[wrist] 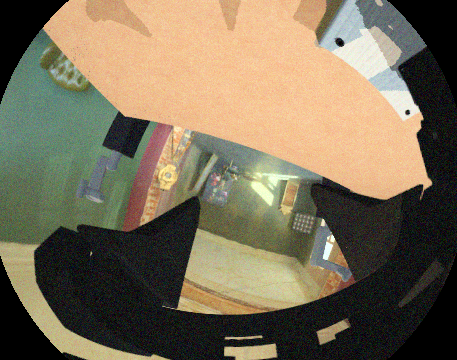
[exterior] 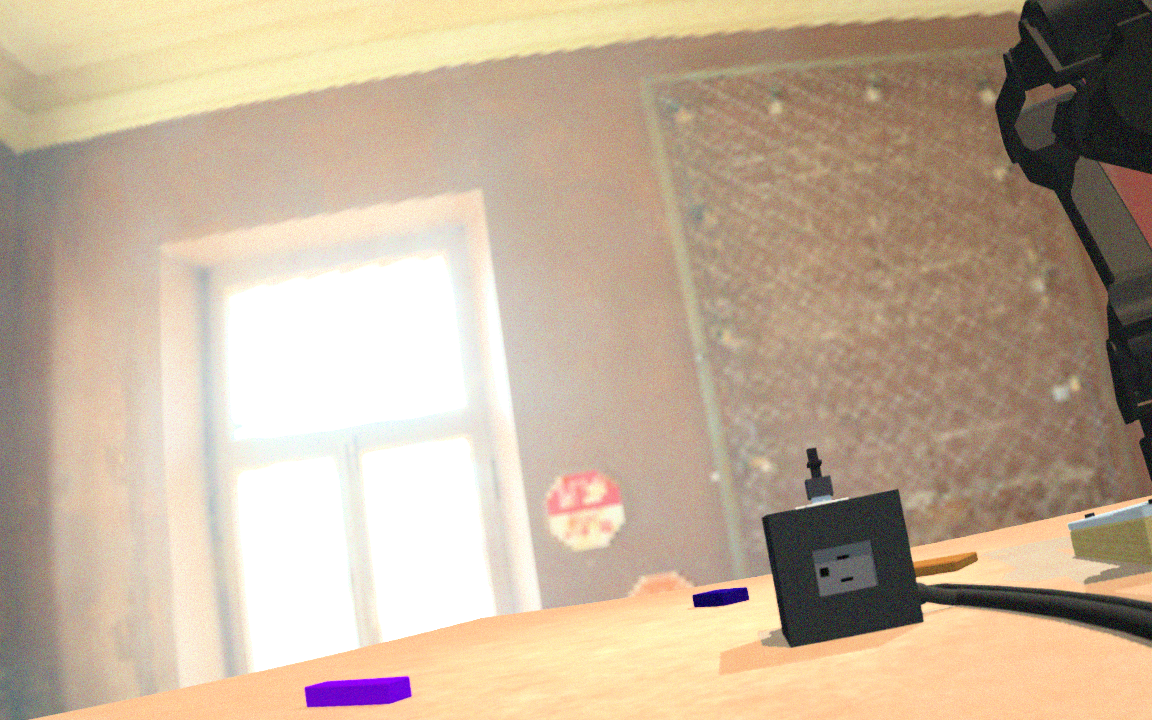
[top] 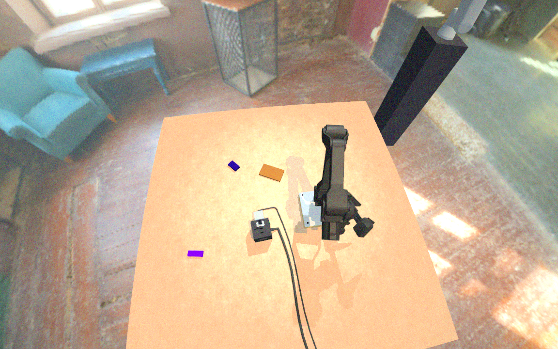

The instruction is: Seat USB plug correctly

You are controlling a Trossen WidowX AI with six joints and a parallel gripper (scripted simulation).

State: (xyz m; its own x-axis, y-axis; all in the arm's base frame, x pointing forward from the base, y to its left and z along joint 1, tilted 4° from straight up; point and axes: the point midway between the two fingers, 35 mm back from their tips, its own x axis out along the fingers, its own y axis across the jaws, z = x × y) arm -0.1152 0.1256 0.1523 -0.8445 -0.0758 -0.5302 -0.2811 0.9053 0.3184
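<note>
Now: gripper tip 41 cm short of the USB plug, 9 cm above it and 1 cm to the right of it. From my gripper tip the other things lie so: orange-brown slab 37 cm ahead, 27 cm to the right, 18 cm below; dark blue block 57 cm ahead, 31 cm to the right, 17 cm below.
</note>
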